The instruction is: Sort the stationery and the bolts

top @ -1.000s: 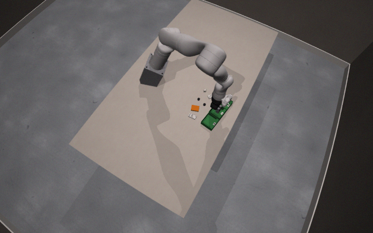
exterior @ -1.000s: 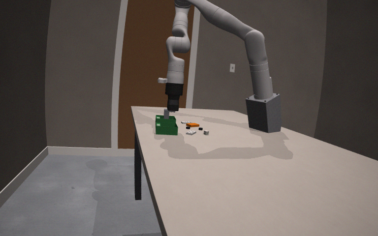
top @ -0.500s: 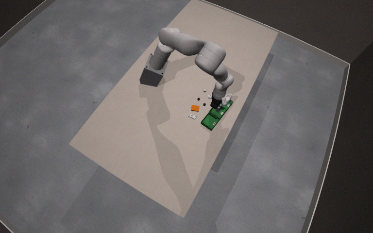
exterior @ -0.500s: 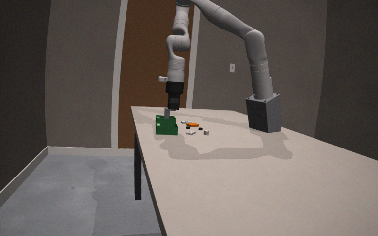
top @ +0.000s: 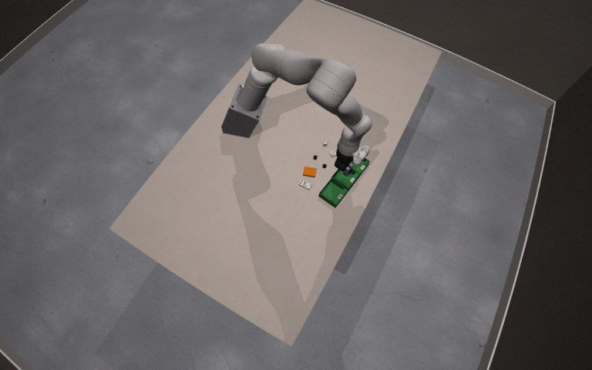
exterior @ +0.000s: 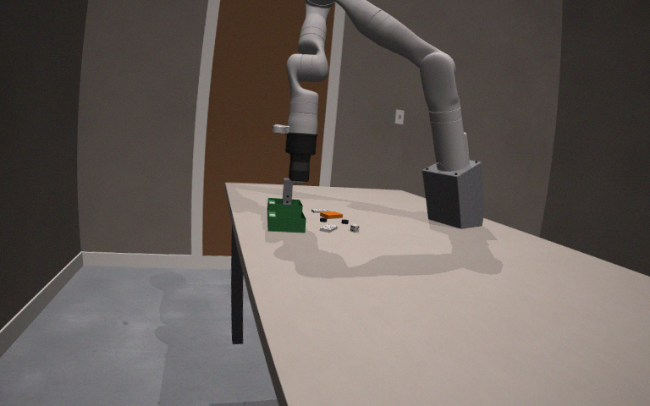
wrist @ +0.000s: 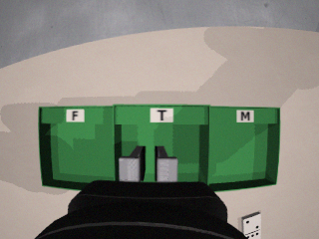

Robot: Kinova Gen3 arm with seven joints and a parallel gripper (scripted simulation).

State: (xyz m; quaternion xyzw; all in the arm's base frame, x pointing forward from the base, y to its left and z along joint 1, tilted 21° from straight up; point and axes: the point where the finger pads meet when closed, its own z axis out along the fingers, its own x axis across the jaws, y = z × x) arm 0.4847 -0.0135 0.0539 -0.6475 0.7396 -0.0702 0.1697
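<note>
My gripper is now 10 mm to the left of the green three-compartment bin and 40 mm above it. Round my hand: orange flat block: 140 mm behind, 60 mm to the right, 50 mm below; die: 150 mm behind, 100 mm to the left, 50 mm below.
</note>
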